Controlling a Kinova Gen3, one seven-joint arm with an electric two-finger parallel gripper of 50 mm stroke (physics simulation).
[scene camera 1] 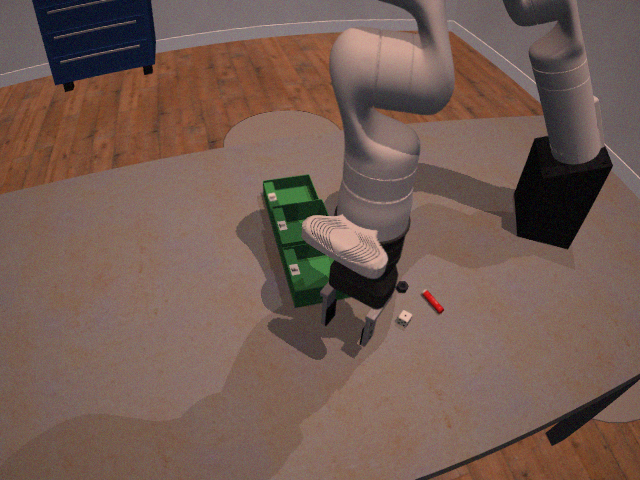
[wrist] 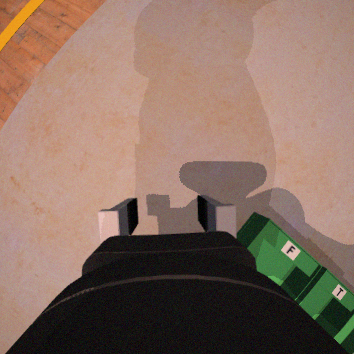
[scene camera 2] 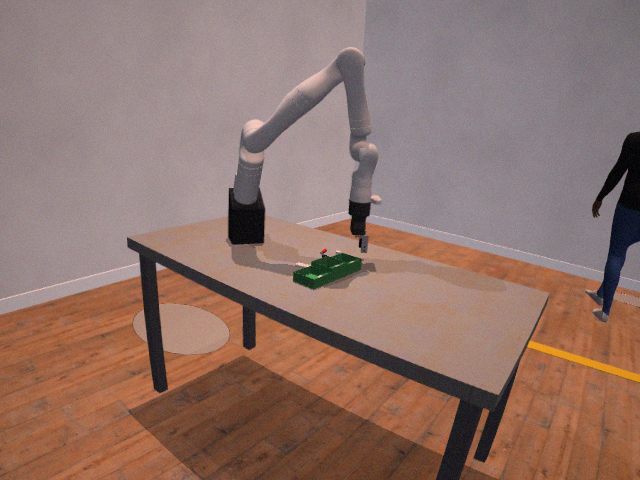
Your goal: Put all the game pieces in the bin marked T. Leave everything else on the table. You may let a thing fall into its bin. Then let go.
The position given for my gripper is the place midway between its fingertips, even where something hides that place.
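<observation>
Green bin tray (scene camera 1: 290,200), also in scene camera 2 (scene camera 2: 322,271). My gripper (scene camera 1: 346,329), visible too in scene camera 2 (scene camera 2: 362,250) and the wrist view (wrist: 167,209).
</observation>
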